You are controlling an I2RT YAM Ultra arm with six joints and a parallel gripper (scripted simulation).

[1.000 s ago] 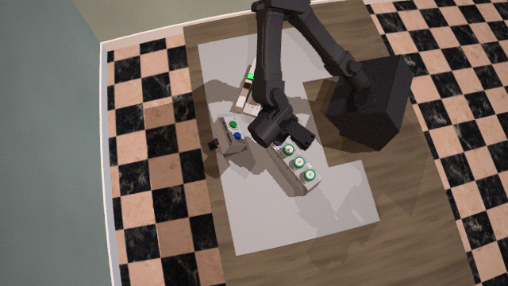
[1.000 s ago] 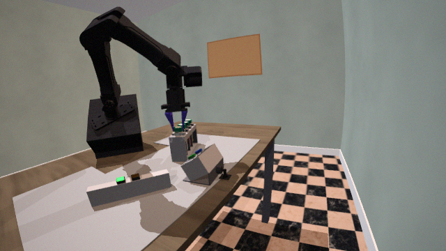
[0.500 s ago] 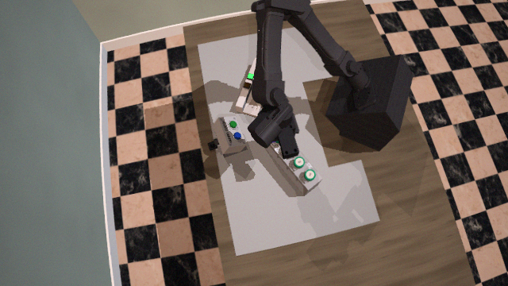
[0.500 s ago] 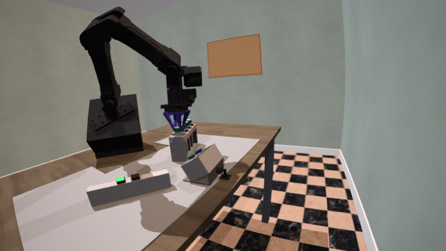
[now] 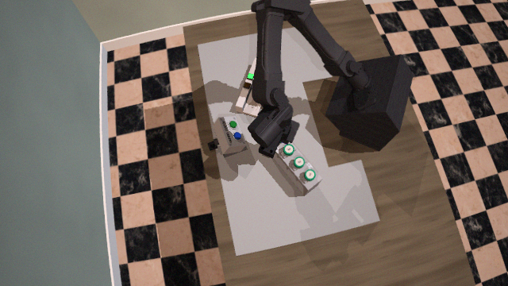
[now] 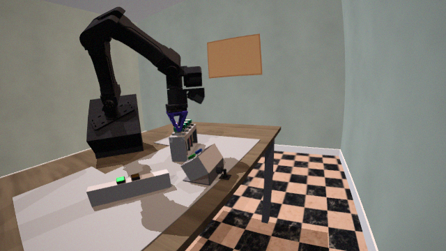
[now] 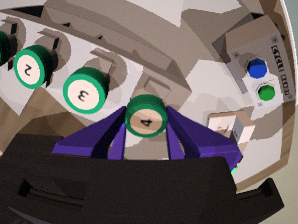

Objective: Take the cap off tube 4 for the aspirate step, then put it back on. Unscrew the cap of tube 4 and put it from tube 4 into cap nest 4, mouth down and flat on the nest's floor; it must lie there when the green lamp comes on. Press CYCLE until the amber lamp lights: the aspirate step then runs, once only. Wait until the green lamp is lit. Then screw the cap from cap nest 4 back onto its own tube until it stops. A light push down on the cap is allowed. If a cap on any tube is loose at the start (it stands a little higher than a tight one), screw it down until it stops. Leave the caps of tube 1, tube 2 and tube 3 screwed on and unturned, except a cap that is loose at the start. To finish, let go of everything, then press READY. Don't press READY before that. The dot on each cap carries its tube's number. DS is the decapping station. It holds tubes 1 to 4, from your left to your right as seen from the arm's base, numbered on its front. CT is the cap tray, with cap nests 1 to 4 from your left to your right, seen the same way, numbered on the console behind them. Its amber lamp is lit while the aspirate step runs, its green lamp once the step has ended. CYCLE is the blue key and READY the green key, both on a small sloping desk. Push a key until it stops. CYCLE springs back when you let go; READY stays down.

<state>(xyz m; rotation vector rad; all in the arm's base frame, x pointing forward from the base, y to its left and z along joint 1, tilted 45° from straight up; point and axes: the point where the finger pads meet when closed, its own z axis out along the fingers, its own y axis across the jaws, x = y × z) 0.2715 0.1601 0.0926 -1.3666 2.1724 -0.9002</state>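
Now: the cap 3 5 cm to the left of my hand and 2 cm behind it. Also, from my hand: cap 2 (9 cm to the left, 5 cm behind); then green ready key (14 cm ahead, 9 cm to the right, 5 cm below); then blue cycle key (13 cm ahead, 5 cm to the right, 5 cm below).
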